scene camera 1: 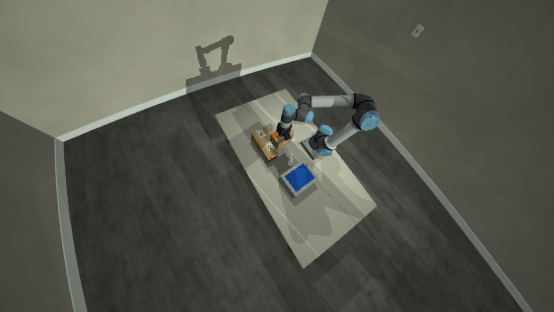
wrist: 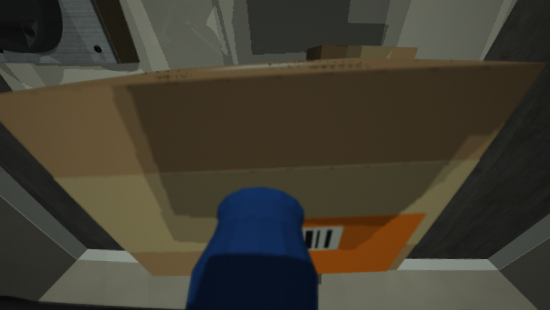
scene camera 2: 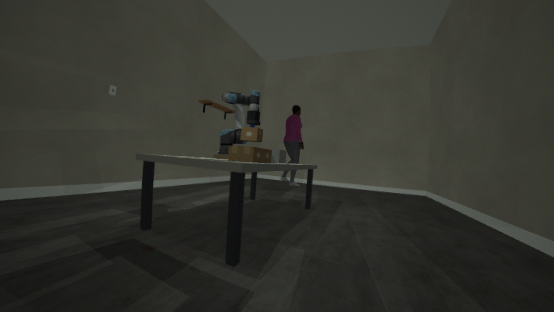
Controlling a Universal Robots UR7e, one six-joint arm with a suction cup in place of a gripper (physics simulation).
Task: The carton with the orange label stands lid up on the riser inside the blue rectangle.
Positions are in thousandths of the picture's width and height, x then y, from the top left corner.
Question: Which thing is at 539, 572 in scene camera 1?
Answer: A riser with blue rectangle.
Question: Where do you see my suction cup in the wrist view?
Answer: At 470, 802
